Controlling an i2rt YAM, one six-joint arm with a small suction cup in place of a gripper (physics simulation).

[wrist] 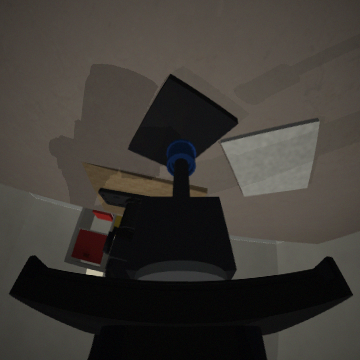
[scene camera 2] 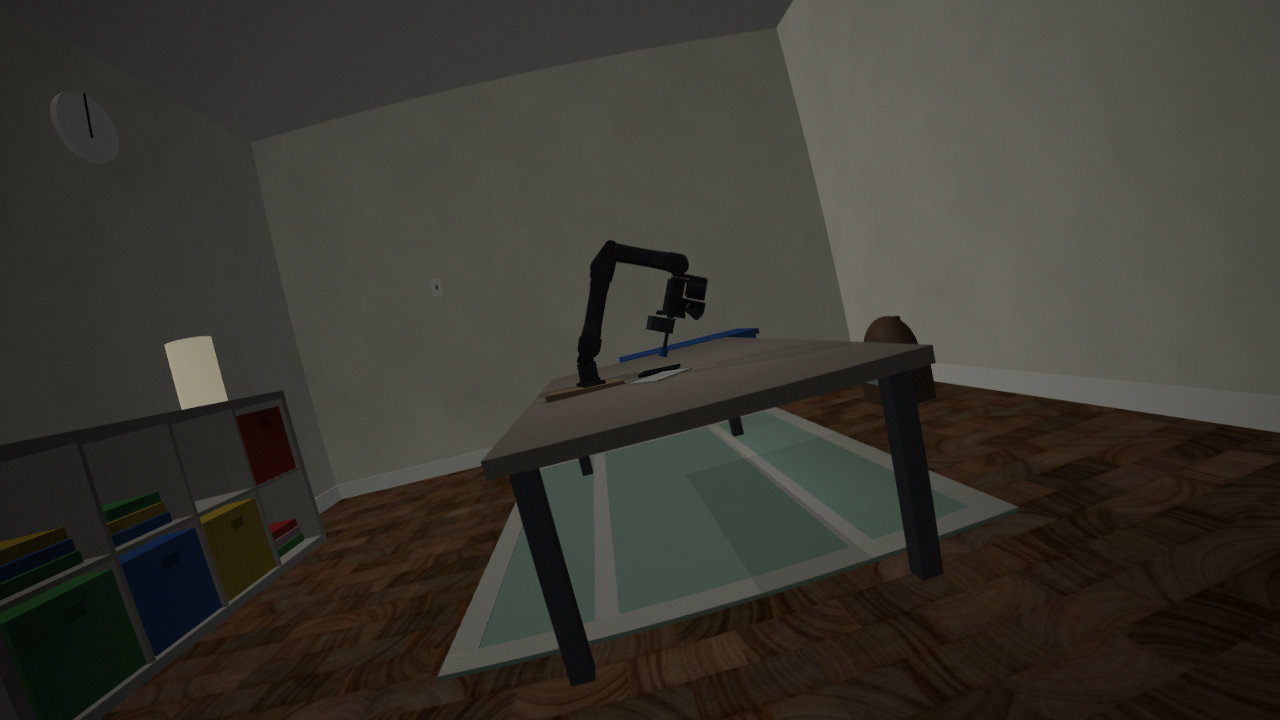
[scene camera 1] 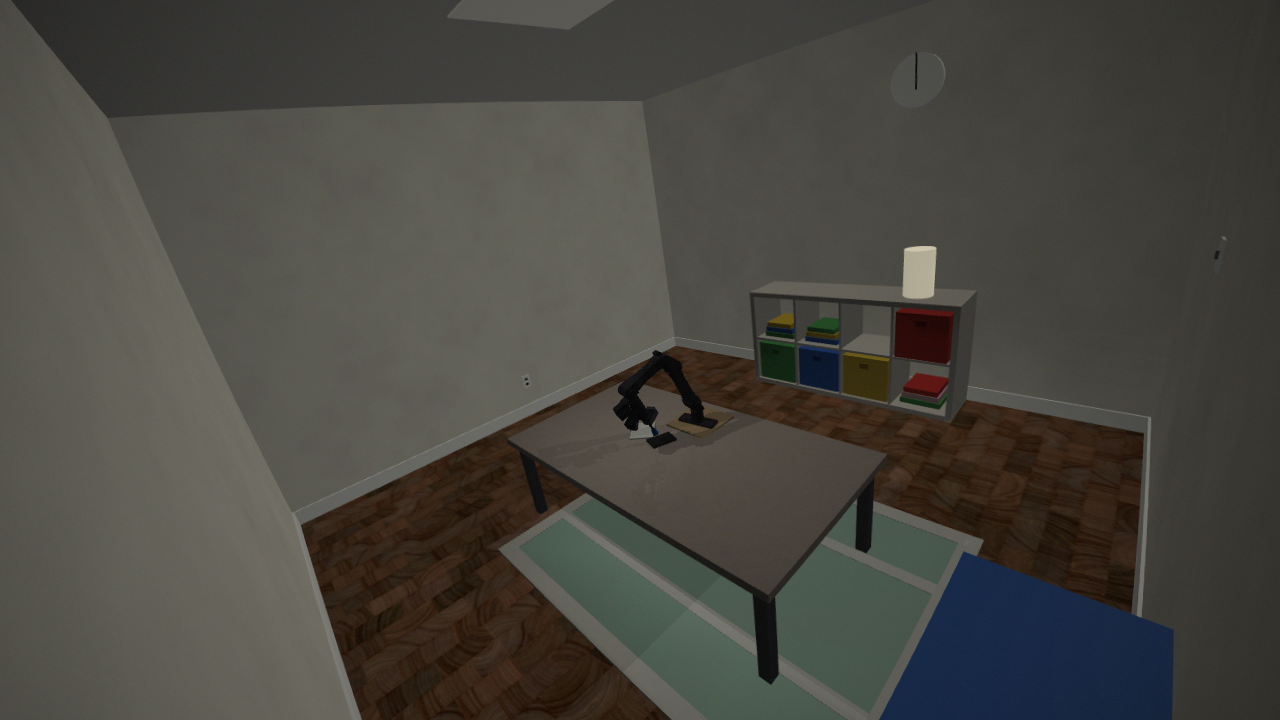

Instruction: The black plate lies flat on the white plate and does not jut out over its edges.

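Pixels of known places: hand at its tool point: (wrist: 180,151) (scene camera 2: 662,356) (scene camera 1: 655,433); arm's base at its link origin: (scene camera 2: 590,384) (scene camera 1: 698,421).
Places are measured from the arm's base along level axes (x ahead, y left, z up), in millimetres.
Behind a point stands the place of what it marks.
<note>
The square black plate (wrist: 182,114) {x 253, y -89, z -1 mm} (scene camera 1: 663,439) {x 218, y -67, z 0 mm} lies flat on the grey table (wrist: 178,36) {x 328, y -82, z -10 mm} (scene camera 1: 743,510) {x 514, y 495, z -10 mm} (scene camera 2: 716,393) {x 134, y -740, z -10 mm}. The square white plate (wrist: 273,158) {x 198, y -218, z -4 mm} (scene camera 1: 640,432) {x 201, y -223, z -5 mm} lies flat beside it, apart from it by a small gap at the corners. In scene camera 2 both plates show only as a thin sliver (scene camera 2: 660,370) {x 209, y -124, z -1 mm}. My blue suction cup (wrist: 181,157) (scene camera 2: 665,343) {x 238, y -92, z 38 mm} (scene camera 1: 656,432) hangs a little above the black plate, over its near corner. It does not touch the plate and holds nothing.
The arm's base stands on a wooden board (wrist: 143,182) {x 87, y -20, z -4 mm} (scene camera 1: 712,425) {x 19, y 95, z 5 mm} (scene camera 2: 582,389) {x -45, y -119, z 4 mm} right behind the plates. A shelf unit (scene camera 1: 840,290) (scene camera 2: 133,420) with coloured boxes stands at the wall. A green rug (scene camera 1: 805,626) lies under the table.
</note>
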